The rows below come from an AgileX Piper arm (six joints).
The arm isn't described. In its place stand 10 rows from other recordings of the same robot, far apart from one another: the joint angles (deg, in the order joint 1, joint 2, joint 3, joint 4, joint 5, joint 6), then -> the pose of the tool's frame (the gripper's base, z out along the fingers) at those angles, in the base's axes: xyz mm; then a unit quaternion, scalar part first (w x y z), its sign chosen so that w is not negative.
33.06 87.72 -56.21 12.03 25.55 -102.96 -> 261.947 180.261 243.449 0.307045 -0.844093 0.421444 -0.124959
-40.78 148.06 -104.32 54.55 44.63 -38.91 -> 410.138 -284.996 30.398 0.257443 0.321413 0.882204 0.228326
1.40 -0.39 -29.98 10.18 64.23 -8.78 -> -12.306 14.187 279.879 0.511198 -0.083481 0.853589 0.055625
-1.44 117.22 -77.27 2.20 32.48 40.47 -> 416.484 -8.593 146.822 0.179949 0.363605 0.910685 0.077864
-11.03 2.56 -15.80 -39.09 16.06 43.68 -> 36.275 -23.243 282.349 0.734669 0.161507 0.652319 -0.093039
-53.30 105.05 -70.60 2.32 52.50 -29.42 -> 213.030 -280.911 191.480 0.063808 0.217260 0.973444 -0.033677
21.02 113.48 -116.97 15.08 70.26 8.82 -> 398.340 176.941 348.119 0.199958 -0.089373 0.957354 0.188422
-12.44 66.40 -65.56 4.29 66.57 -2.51 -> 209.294 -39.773 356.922 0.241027 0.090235 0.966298 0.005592
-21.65 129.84 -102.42 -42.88 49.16 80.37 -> 434.909 -223.034 170.438 0.282409 0.593530 0.727101 -0.198219
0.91 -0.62 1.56 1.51 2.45 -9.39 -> 56.719 1.003 200.777 0.715652 -0.053833 0.695038 -0.043198
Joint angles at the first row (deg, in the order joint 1, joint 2, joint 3, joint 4, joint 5, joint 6):
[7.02, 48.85, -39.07, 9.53, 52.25, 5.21]
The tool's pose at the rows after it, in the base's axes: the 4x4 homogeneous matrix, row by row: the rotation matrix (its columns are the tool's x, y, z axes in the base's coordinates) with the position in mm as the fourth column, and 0 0 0 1 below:
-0.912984 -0.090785 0.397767 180.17; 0.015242 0.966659 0.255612 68.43; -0.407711 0.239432 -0.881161 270.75; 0 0 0 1
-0.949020 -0.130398 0.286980 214.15; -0.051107 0.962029 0.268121 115.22; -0.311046 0.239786 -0.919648 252.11; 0 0 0 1
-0.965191 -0.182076 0.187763 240.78; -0.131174 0.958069 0.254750 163.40; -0.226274 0.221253 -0.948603 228.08; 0 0 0 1
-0.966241 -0.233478 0.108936 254.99; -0.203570 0.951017 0.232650 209.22; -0.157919 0.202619 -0.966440 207.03; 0 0 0 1
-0.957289 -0.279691 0.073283 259.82; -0.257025 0.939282 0.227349 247.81; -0.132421 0.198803 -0.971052 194.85; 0 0 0 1
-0.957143 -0.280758 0.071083 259.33; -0.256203 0.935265 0.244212 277.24; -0.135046 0.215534 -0.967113 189.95; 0 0 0 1
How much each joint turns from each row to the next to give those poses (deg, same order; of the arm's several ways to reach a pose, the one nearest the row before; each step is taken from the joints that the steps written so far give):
[10.40, 13.33, -3.99, 0.00, -3.34, 5.36]
[8.36, 13.41, -6.30, -0.35, -1.96, 4.80]
[6.30, 12.61, -7.38, 0.01, -0.29, 2.14]
[5.42, 10.06, -7.62, -0.06, 1.52, 1.82]
[4.40, 6.71, -6.54, 0.00, 1.11, 1.51]
[3.34, 3.93, -4.66, 0.13, -0.28, 3.26]

